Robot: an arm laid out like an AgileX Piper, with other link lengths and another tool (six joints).
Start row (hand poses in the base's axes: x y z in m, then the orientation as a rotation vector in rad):
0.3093, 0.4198, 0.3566, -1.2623, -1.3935, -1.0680
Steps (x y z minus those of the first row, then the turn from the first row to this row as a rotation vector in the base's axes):
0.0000, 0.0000, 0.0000, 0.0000, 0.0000, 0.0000
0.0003, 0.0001, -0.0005, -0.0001, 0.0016, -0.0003
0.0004, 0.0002, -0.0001, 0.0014, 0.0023, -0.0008
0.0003, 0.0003, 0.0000, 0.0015, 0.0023, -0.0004
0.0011, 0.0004, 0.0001, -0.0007, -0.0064, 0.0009
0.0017, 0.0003, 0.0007, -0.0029, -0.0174, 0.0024
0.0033, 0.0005, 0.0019, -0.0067, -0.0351, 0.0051
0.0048, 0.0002, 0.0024, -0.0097, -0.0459, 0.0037
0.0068, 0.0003, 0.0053, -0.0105, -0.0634, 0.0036
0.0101, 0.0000, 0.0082, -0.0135, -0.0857, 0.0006
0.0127, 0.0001, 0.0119, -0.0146, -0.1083, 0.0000
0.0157, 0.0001, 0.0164, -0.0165, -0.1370, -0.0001
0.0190, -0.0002, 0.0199, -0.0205, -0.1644, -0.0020
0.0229, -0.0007, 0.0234, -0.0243, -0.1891, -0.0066
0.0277, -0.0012, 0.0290, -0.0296, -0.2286, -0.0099
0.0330, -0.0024, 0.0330, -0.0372, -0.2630, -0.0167
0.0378, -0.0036, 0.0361, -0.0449, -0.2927, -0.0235
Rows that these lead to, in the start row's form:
0.3093, 0.4198, 0.3566, -1.2623, -1.3935, -1.0680
0.3096, 0.4199, 0.3561, -1.2632, -1.3922, -1.0669
0.3097, 0.4200, 0.3565, -1.2628, -1.3904, -1.0676
0.3096, 0.4201, 0.3566, -1.2624, -1.3905, -1.0674
0.3104, 0.4202, 0.3567, -1.2597, -1.3992, -1.0719
0.3110, 0.4201, 0.3573, -1.2559, -1.4098, -1.0780
0.3126, 0.4203, 0.3585, -1.2496, -1.4271, -1.0875
0.3141, 0.4200, 0.3590, -1.2487, -1.4366, -1.0950
0.3161, 0.4201, 0.3619, -1.2425, -1.4502, -1.1080
0.3194, 0.4198, 0.3648, -1.2382, -1.4675, -1.1254
0.3220, 0.4199, 0.3685, -1.2303, -1.4849, -1.1425
0.3250, 0.4199, 0.3730, -1.2199, -1.5076, -1.1634
0.3283, 0.4196, 0.3765, -1.2127, -1.5299, -1.1834
0.3322, 0.4191, 0.3800, -1.2086, -1.5487, -1.2034
0.3370, 0.4186, 0.3856, -1.1977, -1.5802, -1.2329
0.3423, 0.4174, 0.3896, -1.1932, -1.6078, -1.2597
0.3471, 0.4162, 0.3927, -1.1907, -1.6320, -1.2829

